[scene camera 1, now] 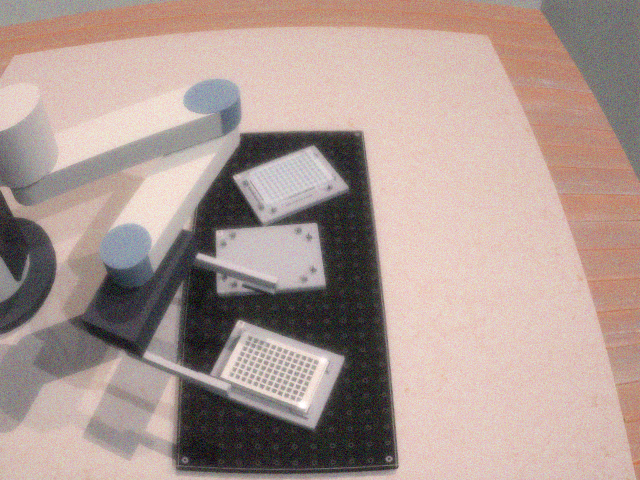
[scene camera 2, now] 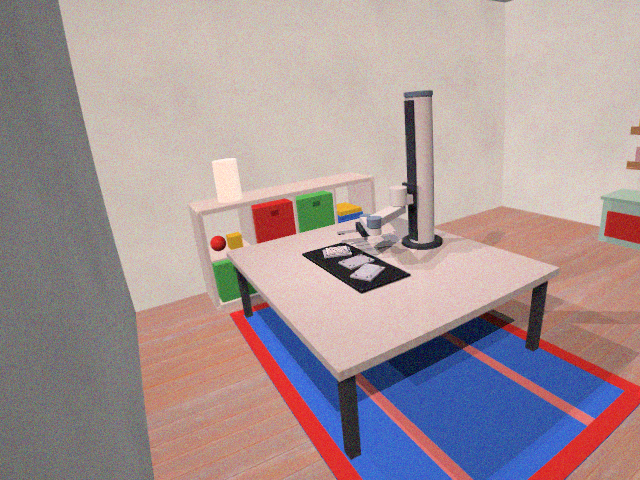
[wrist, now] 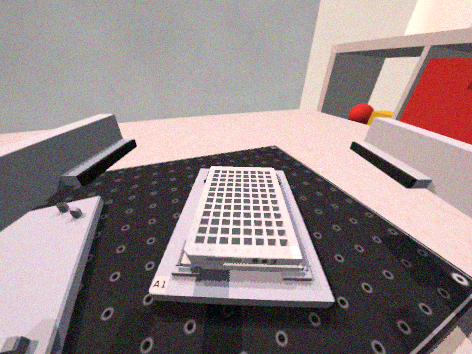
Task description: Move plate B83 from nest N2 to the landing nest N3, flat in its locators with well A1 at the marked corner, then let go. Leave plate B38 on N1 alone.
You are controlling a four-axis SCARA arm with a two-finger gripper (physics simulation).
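Observation:
A white well plate (scene camera 1: 273, 369) (scene camera 2: 337, 250) (wrist: 240, 212) lies on a grey nest (scene camera 1: 330, 377) (wrist: 250, 295) at the board's front end in scene camera 1. An "A1" mark shows on that nest's near left corner in the wrist view. Another plate (scene camera 1: 292, 178) (scene camera 2: 368, 271) sits on the far nest (scene camera 1: 267, 215). The middle nest (scene camera 1: 292, 250) (scene camera 2: 356, 261) (wrist: 40, 255) bears no plate; small dark locators stand at its corners. No plate or nest number is readable. My gripper (scene camera 1: 251, 338) (wrist: 244, 131) is open and empty, its fingers wide apart, raised above the board beside the front plate.
The nests stand on a black perforated board (scene camera 1: 356, 310) (scene camera 2: 390, 276) (wrist: 350, 235) on the pale table (scene camera 1: 465, 258) (scene camera 2: 439, 299). The arm's column (scene camera 2: 424, 170) rises behind it. A shelf (scene camera 2: 289, 189) with coloured boxes stands beyond the table.

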